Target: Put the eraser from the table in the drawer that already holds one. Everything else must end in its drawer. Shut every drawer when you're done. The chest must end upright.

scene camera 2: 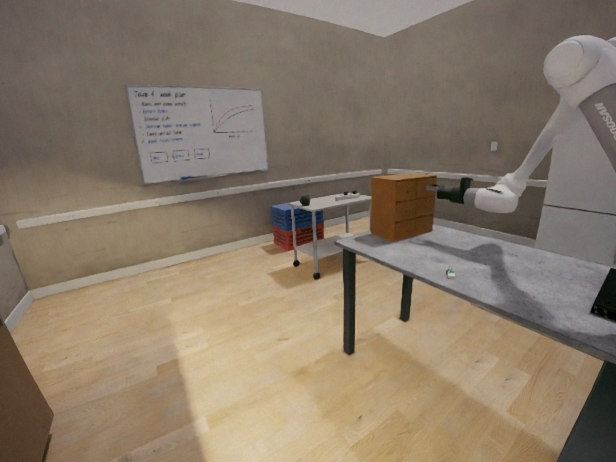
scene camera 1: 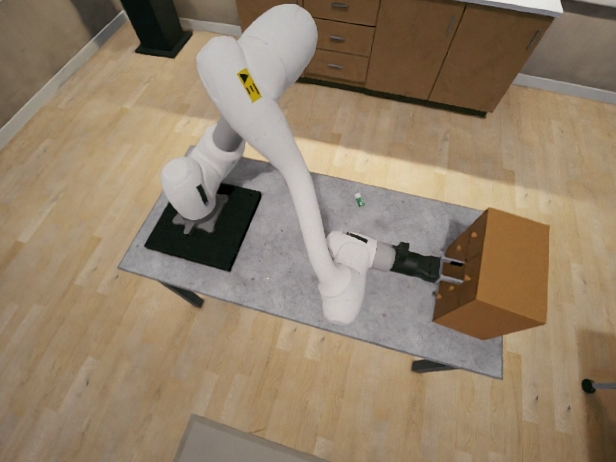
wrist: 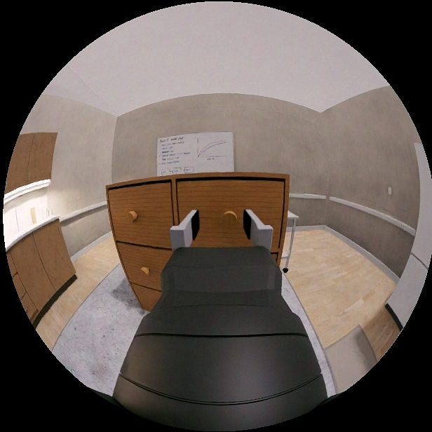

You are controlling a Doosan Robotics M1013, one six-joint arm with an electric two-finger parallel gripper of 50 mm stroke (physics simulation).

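Observation:
The wooden chest [scene camera 1: 515,270] [scene camera 2: 382,207] [wrist: 174,205] stands upright at the table's far end, and the drawer fronts that show look shut. My gripper [scene camera 1: 462,272] [scene camera 2: 430,188] [wrist: 221,218] is open and empty, in front of the top right drawer [wrist: 270,200] as the wrist view shows it. That drawer's round knob [wrist: 230,216] lies between the two fingers in that view, ahead of them. The eraser [scene camera 1: 359,200] [scene camera 2: 450,273], white and green, lies on the table [scene camera 1: 280,280] [scene camera 2: 505,255] [wrist: 95,330]. The insides of the drawers are hidden.
The arm's black base plate [scene camera 1: 240,225] is at the table's other end. Left of my gripper in the wrist view are a top left knob [wrist: 132,216] and a lower knob [wrist: 145,270]. A white cart [scene camera 2: 327,202] stands on the floor behind the chest.

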